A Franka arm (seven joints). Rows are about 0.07 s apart.
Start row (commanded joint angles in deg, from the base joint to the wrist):
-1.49, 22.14, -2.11, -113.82, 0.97, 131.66, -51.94
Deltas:
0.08, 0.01, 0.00, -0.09, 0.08, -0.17, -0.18
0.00, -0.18, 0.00, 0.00, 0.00, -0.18, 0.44
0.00, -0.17, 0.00, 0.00, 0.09, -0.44, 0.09
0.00, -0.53, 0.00, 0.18, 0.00, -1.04, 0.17
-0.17, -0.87, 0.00, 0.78, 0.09, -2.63, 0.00
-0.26, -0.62, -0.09, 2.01, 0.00, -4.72, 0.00
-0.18, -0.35, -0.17, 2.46, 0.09, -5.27, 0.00
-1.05, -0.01, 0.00, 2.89, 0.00, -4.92, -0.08
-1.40, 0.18, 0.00, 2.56, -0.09, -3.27, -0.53
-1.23, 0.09, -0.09, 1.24, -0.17, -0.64, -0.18
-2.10, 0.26, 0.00, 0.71, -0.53, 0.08, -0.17
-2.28, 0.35, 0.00, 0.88, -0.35, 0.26, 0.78
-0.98, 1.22, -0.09, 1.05, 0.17, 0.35, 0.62
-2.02, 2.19, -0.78, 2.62, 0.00, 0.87, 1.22
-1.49, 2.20, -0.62, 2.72, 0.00, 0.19, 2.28
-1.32, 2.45, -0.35, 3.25, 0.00, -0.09, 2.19
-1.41, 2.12, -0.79, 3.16, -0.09, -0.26, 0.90
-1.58, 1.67, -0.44, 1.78, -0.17, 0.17, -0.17
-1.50, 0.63, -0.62, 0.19, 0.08, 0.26, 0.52
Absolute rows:
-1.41, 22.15, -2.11, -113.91, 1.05, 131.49, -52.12
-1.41, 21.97, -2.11, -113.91, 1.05, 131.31, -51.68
-1.41, 21.80, -2.11, -113.91, 1.14, 130.87, -51.59
-1.41, 21.27, -2.11, -113.73, 1.14, 129.83, -51.42
-1.58, 20.40, -2.11, -112.95, 1.23, 127.20, -51.42
-1.84, 19.78, -2.20, -110.94, 1.23, 122.48, -51.42
-2.02, 19.43, -2.37, -108.48, 1.32, 117.21, -51.42
-3.07, 19.42, -2.37, -105.59, 1.32, 112.29, -51.50
-4.47, 19.60, -2.37, -103.03, 1.23, 109.02, -52.03
-5.70, 19.69, -2.46, -101.79, 1.06, 108.38, -52.21
-7.80, 19.95, -2.46, -101.08, 0.53, 108.46, -52.38
-10.08, 20.30, -2.46, -100.20, 0.18, 108.72, -51.60
-11.06, 21.52, -2.55, -99.15, 0.35, 109.07, -50.98
-13.08, 23.71, -3.33, -96.53, 0.35, 109.94, -49.76
-14.57, 25.91, -3.95, -93.81, 0.35, 110.13, -47.48
-15.89, 28.36, -4.30, -90.56, 0.35, 110.04, -45.29
-17.30, 30.48, -5.09, -87.40, 0.26, 109.78, -44.39
-18.88, 32.15, -5.53, -85.62, 0.09, 109.95, -44.56
-20.38, 32.78, -6.15, -85.43, 0.17, 110.21, -44.04

